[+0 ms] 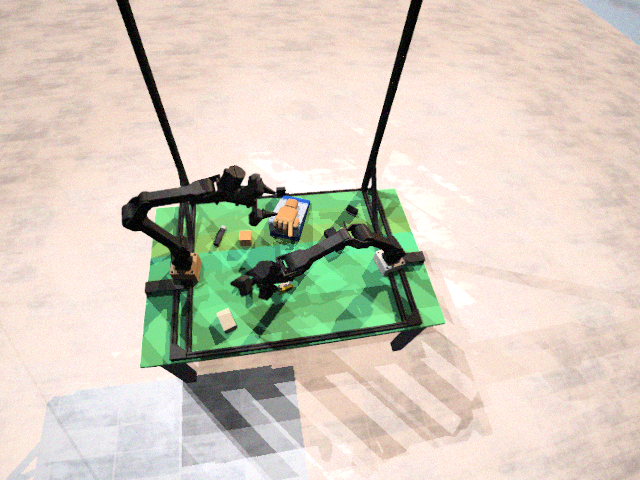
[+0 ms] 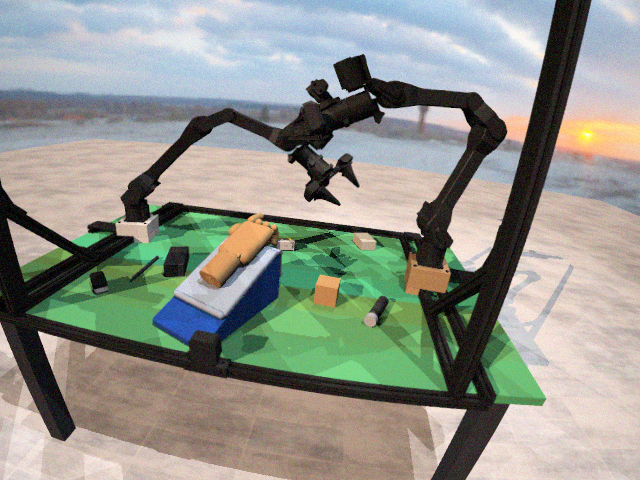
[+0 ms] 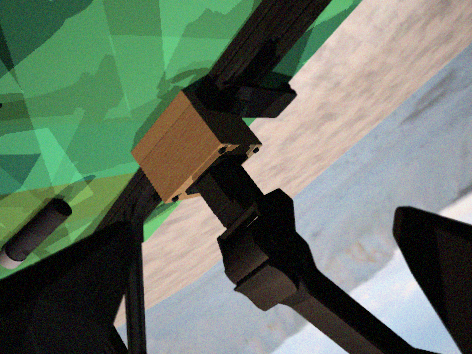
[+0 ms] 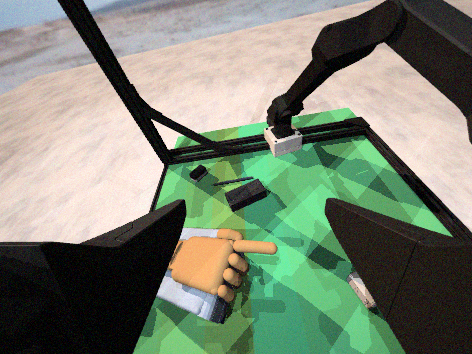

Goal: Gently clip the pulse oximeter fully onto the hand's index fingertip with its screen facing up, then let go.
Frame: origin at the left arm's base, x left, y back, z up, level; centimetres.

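Seen in the pictures: left gripper, fingertip midpoint: [image 2: 349, 195] [image 3: 264, 227]; right gripper, fingertip midpoint: [image 1: 276, 203] [image 2: 283, 136] [image 4: 255, 205]; left arm's base, origin of the base link: [image 1: 390, 257] [image 2: 137, 218] [image 4: 282, 131]; right arm's base, origin of the base link: [image 1: 183, 263] [image 2: 429, 262] [image 3: 216, 172].
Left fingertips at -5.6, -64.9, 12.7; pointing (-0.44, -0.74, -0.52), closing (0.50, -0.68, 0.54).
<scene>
Pixels of each thing's middle, then the offset from my left fingertips to it, as dx, dy, dz. "pt": a spot on its surface instead.
- white pad, surface spot: [image 2: 218, 305] pt -39.2, +31.1, -12.6
- small white pulse oximeter, body centre: [image 4: 365, 288] [image 2: 285, 244] [image 1: 285, 286] +1.4, +17.7, -17.0
- orange cube, body centre: [image 2: 327, 290] [image 1: 245, 238] -26.8, +8.5, -16.1
- dark cylinder, body centre: [image 3: 34, 234] [image 2: 377, 310] [image 1: 219, 235] -32.8, -2.2, -17.2
- beige block, body centre: [image 2: 364, 241] [image 1: 226, 320] +7.2, -8.7, -17.0
- black box, body centre: [image 2: 177, 260] [image 4: 245, 195] [image 1: 334, 239] -13.6, +46.6, -16.8
- pen, body centre: [image 2: 144, 268] [image 4: 231, 181] -16.3, +54.6, -18.1
- small black block, body centre: [image 2: 98, 282] [image 4: 198, 173] [image 1: 351, 210] -26.4, +61.7, -16.9
The tan hand [image 1: 288, 216] [image 2: 242, 248] [image 4: 208, 260] lies on a blue and white pad [image 1: 302, 205] [image 2: 218, 305], its index finger [image 4: 256, 247] pointing out. The small white pulse oximeter [image 1: 286, 286] [image 2: 286, 244] [image 4: 360, 289] lies on the green table, apart from the fingertip. My left gripper [image 1: 253, 285] [image 2: 346, 194] [image 3: 264, 227] is open and empty, high above the oximeter. My right gripper [image 1: 268, 206] [image 4: 255, 205] is open and empty, above and beside the hand.
An orange cube [image 1: 245, 237] [image 2: 327, 290], a dark cylinder [image 1: 219, 235] [image 2: 375, 310] and a beige block [image 1: 226, 319] [image 2: 364, 240] lie on the table. A black box [image 2: 176, 261] [image 4: 245, 194], a pen [image 2: 144, 268] [image 4: 232, 180] and a small black block [image 2: 99, 281] [image 4: 198, 172] lie past the hand.
</scene>
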